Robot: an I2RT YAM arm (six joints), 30 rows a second.
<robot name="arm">
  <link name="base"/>
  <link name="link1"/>
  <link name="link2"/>
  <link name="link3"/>
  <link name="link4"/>
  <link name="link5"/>
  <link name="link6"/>
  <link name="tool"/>
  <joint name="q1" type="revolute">
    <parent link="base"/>
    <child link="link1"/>
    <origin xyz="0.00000 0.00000 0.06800"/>
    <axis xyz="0 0 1"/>
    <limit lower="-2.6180" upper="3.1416"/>
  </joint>
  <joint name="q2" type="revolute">
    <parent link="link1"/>
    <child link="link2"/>
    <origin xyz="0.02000 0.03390 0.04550" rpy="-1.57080 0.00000 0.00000"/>
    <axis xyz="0 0 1"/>
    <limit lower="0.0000" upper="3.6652"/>
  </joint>
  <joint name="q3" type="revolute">
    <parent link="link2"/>
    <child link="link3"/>
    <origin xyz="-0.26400 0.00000 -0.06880" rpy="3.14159 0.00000 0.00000"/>
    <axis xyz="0 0 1"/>
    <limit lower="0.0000" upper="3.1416"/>
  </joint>
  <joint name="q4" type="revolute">
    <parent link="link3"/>
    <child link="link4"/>
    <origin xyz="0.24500 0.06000 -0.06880"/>
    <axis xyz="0 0 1"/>
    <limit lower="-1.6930" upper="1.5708"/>
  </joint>
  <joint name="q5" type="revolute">
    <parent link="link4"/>
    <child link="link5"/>
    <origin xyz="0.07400 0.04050 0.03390" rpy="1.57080 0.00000 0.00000"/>
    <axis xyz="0 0 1"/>
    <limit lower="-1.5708" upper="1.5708"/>
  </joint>
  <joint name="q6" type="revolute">
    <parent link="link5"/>
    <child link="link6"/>
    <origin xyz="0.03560 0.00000 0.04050" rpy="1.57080 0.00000 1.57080"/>
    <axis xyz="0 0 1"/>
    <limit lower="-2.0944" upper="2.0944"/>
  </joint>
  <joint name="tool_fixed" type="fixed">
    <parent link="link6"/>
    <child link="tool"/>
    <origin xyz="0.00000 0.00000 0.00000" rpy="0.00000 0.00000 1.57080"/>
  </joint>
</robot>
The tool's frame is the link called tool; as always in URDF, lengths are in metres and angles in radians.
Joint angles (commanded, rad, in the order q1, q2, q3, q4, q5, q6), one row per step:
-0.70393 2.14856 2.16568 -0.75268 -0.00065 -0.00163
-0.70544 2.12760 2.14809 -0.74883 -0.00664 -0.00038
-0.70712 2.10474 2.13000 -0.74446 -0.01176 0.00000
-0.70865 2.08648 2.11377 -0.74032 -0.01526 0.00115
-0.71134 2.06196 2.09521 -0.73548 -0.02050 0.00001
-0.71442 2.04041 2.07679 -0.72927 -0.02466 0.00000
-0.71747 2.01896 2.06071 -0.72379 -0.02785 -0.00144
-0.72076 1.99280 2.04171 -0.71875 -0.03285 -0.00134
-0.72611 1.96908 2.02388 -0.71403 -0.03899 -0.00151
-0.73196 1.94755 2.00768 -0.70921 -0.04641 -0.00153
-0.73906 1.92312 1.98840 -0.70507 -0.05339 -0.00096
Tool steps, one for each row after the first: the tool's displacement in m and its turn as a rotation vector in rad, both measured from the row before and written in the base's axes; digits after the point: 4 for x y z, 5 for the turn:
-0.0037 0.0024 0.0044 -0.00092 -0.00869 0.00211
-0.0041 0.0026 0.0050 -0.00313 -0.00934 0.00190
-0.0033 0.0021 0.0034 -0.00160 -0.00673 0.00036
-0.0047 0.0026 0.0055 -0.00513 -0.00986 0.00203
-0.0043 0.0020 0.0042 -0.00409 -0.00881 0.00011
-0.0044 0.0021 0.0047 -0.00646 -0.00881 0.00033
-0.0053 0.0029 0.0057 -0.00562 -0.01129 0.00055
-0.0055 0.0020 0.0048 -0.00429 -0.01038 -0.00041
-0.0053 0.0016 0.0043 -0.00341 -0.01057 0.00005
-0.0062 0.0017 0.0044 -0.00277 -0.00999 -0.00186

